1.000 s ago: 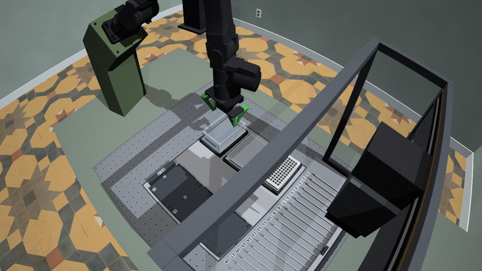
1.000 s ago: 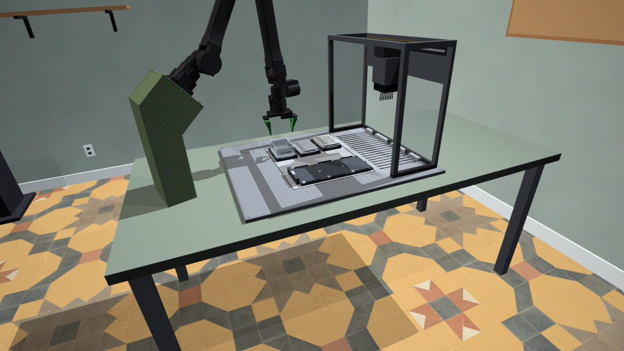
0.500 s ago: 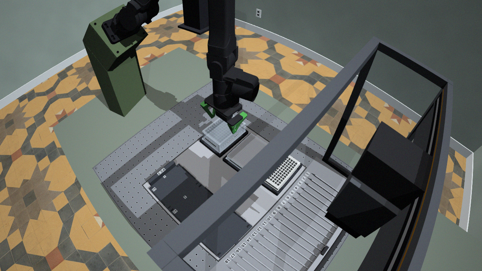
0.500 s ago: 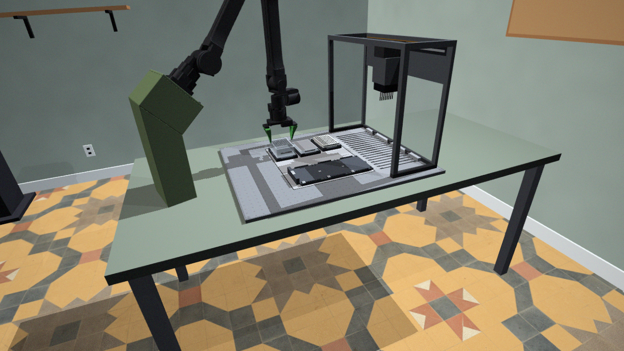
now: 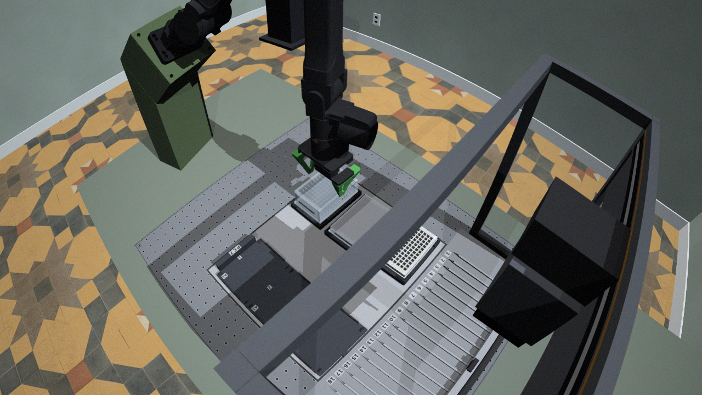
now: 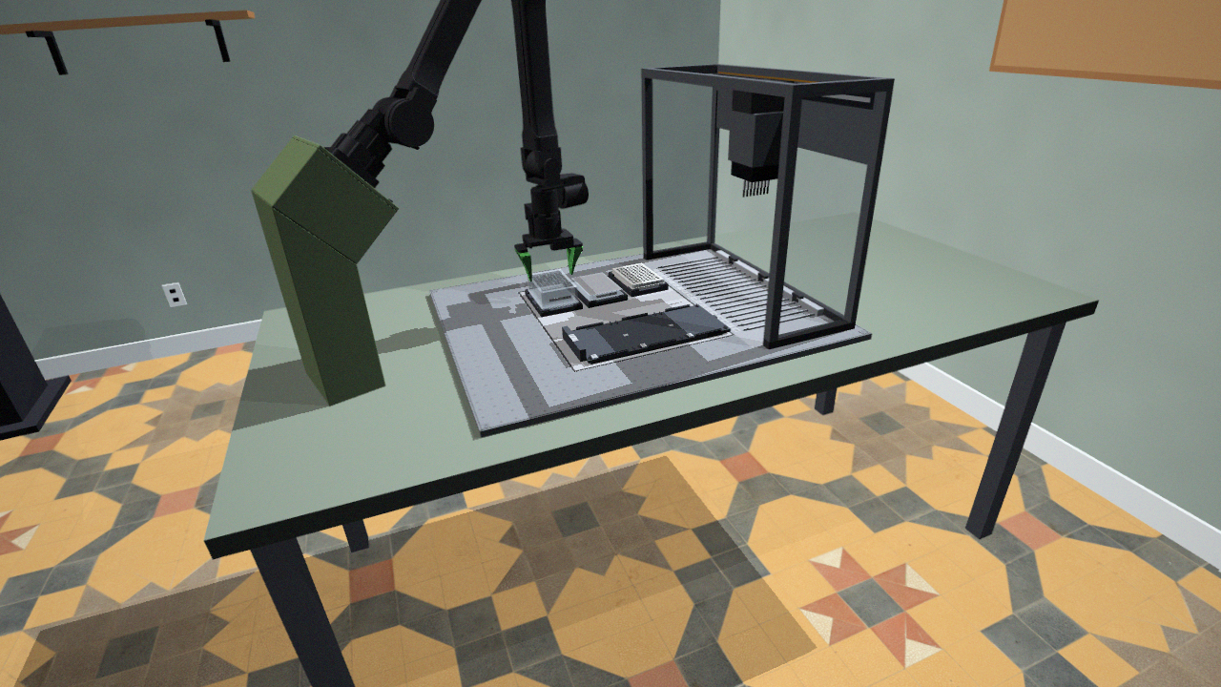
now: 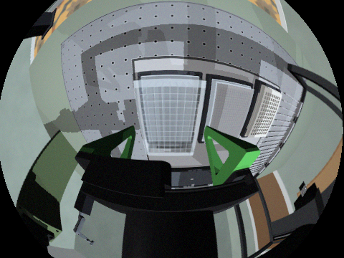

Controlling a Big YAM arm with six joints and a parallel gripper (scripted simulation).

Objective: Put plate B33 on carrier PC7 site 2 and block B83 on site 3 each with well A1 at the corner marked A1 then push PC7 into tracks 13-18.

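My hand is 50 mm above the clear deep-well block B83. Also, from my hand: 384-well plate B33 (110 mm ahead, 50 mm below, 10 mm to the right); then plate nest S1 (60 mm below); then plate nest S2 (110 mm ahead, 60 mm below, 10 mm to the right).
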